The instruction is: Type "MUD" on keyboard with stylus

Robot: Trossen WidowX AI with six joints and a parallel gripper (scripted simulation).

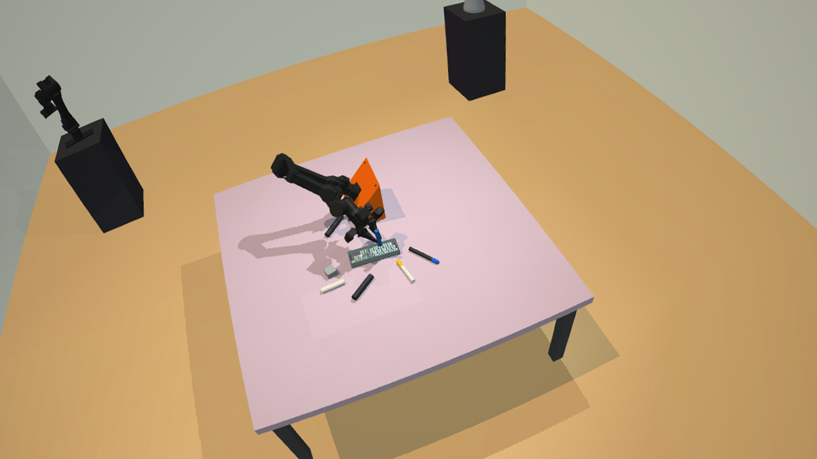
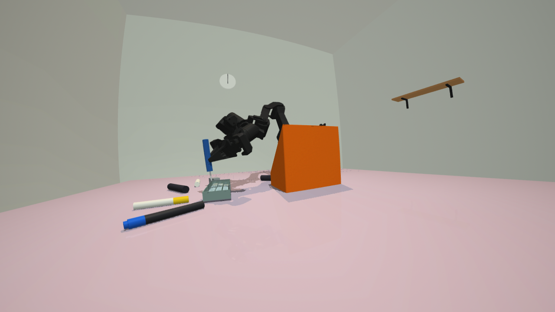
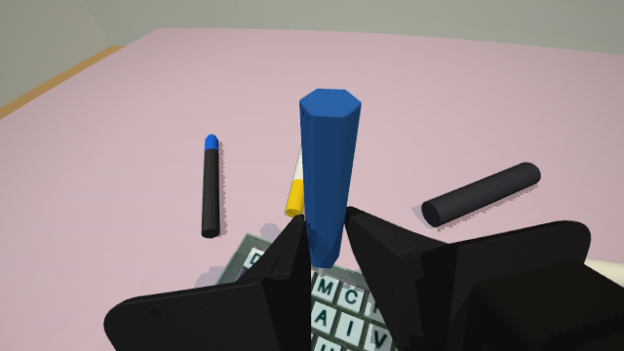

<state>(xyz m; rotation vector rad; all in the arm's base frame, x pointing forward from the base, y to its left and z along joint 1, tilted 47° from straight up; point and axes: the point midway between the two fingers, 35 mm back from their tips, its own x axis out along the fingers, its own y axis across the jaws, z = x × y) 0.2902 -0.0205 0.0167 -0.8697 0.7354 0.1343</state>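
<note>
Now: the yellow-capped white marker 100 mm ahead of my gripper tip, 90 mm below it and 50 mm to the left of it. Also, from my gripper tip: stylus 20 mm below; stylus tip 50 mm below, 10 mm behind; blue-capped black marker 160 mm to the left, 100 mm ahead, 90 mm below.
</note>
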